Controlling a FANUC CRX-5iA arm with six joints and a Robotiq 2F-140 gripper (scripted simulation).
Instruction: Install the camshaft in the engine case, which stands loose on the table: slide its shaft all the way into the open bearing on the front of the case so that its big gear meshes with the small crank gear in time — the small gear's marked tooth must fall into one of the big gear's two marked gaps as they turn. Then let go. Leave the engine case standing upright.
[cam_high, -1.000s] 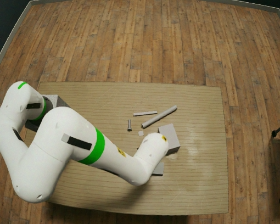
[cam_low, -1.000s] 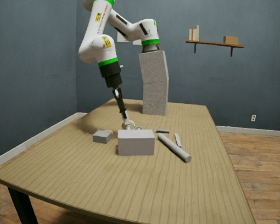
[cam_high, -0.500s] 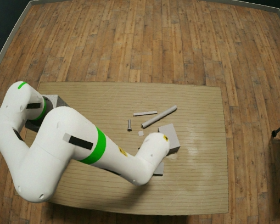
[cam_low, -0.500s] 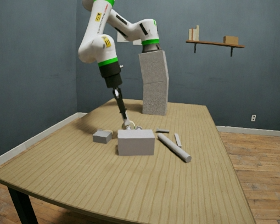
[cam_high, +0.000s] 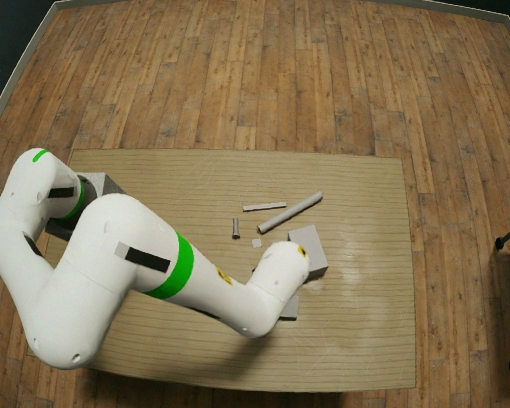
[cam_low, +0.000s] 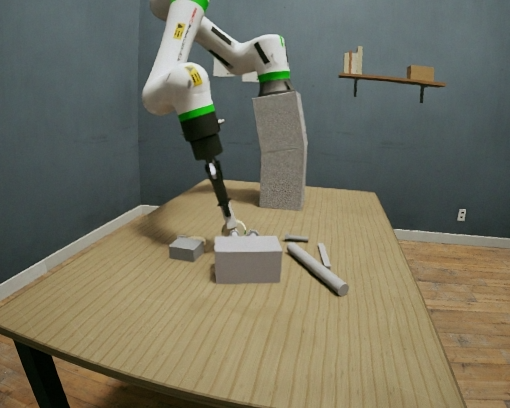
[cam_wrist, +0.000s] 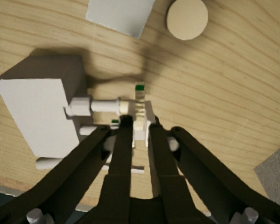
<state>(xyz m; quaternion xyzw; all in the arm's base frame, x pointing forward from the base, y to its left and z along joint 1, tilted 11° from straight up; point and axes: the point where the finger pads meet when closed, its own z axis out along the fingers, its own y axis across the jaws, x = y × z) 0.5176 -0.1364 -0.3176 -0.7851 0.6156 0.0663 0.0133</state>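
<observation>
Now: hand 100 mm to the left of the grey block, 90 mm above it and 50 mm short of it. The rest, counted from my hand: tan disc: 110 mm to the right, 100 mm below, 30 mm behind; small square: 130 mm to the left, 110 mm below, 40 mm behind; short pin: 170 mm to the left, 110 mm behind, 100 mm below.
</observation>
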